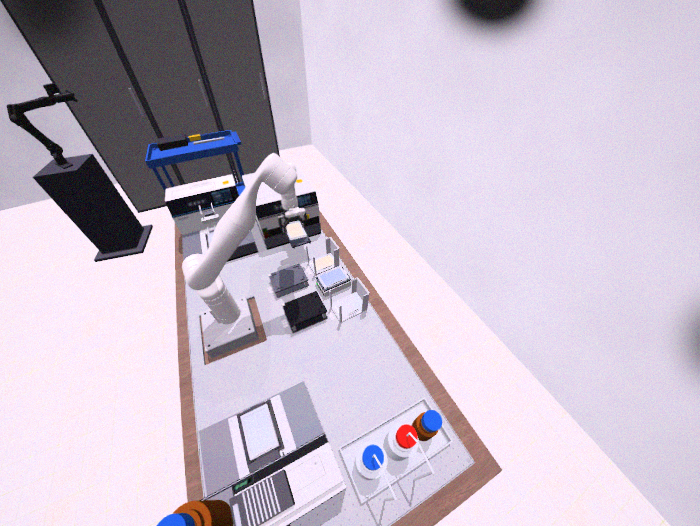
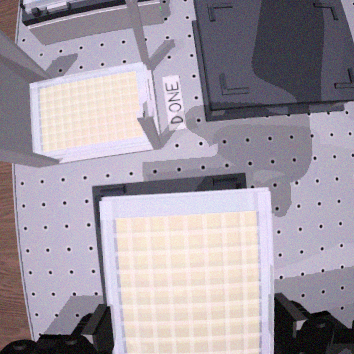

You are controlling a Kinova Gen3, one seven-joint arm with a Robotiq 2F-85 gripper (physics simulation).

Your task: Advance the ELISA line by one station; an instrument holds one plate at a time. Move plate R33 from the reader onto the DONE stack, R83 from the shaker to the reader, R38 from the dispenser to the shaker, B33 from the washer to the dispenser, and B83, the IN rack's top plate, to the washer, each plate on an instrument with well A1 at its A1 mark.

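Frame: origin at the arm's base, x ahead, y left, z up, level; centimetres.
Seen in the pictures: gripper, fingertip midpoint: (image 1: 294,230) (image 2: 191,317); arm's base, origin of the base link: (image 1: 229,314).
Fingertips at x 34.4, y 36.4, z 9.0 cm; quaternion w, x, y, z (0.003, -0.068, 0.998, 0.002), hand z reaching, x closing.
Offsets run from my fingertips to a thing's top centre. "*": to the spot under its first point. Level surfaces: height alone.
My gripper (image 1: 295,229) (image 2: 191,317) is shut on a cream-welled plate {dy -0.2, dx +0.1, dz +1.2 cm} (image 1: 294,232) (image 2: 187,270), held level over a dark plate nest {* dy -6.9, dx +1.7, dz -3.8 cm} (image 2: 170,184) in front of the back right instrument {dy +27.9, dx -4.0, dz +12.3 cm} (image 1: 268,217). The nest's far edge shows past the plate; the gap is hard to judge. The held plate's label is not readable. Another cream-welled plate {dy -14.0, dx +11.0, dz -12.5 cm} (image 1: 324,262) (image 2: 90,112) lies between the corner posts of the rack (image 1: 335,248) (image 2: 151,131) by the DONE label {* dy -15.7, dx +2.4, dz -14.5 cm} (image 2: 173,103). A blue-topped plate {dy -28.6, dx +12.6, dz -7.8 cm} (image 1: 333,278) sits on a small instrument. A pale plate {dy -83.4, dx -24.9, dz -6.3 cm} (image 1: 260,432) lies on the large front instrument {* dy -98.7, dx -9.5, dz +7.3 cm} (image 1: 314,469).
A grey block {dy -21.7, dx -9.1, dz -9.6 cm} (image 1: 288,278) (image 2: 230,55) and a black block {dy -42.0, dx -4.7, dz -7.7 cm} (image 1: 305,309) stand inward of the racks. Another posted rack {* dy -41.1, dx +22.0, dz -6.3 cm} (image 1: 360,289) shows no plate. A white instrument (image 1: 189,223) stands back left. A tray {dz -14.7 cm} (image 1: 353,487) holds capped bottles at front right.
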